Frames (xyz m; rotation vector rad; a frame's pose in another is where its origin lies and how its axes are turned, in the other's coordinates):
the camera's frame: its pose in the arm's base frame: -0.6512 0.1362 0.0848 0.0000 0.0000 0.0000
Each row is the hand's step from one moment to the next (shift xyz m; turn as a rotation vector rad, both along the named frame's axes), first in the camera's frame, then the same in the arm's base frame.
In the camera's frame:
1: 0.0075 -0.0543 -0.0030 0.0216 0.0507 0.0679
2: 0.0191 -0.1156 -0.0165 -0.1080 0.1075 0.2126
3: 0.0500 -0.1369 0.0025 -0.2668 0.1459 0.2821
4: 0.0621 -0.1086 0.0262 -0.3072 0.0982 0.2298
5: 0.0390 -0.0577 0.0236 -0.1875 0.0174 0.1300
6: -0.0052 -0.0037 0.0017 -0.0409 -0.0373 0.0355
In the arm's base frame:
1: 0.0075 -0.0543 -0.0030 0.0216 0.0507 0.0679
2: 0.0191 -0.1156 -0.0165 -0.1080 0.1075 0.2126
3: 0.0500 -0.1369 0.0025 -0.2668 0.1459 0.2821
4: 0.0621 -0.1086 0.0262 -0.3072 0.0982 0.2298
5: 0.0390 -0.0577 0.0236 -0.1875 0.0174 0.1300
6: -0.0052 -0.0037 0.0017 -0.0409 -0.0373 0.0355

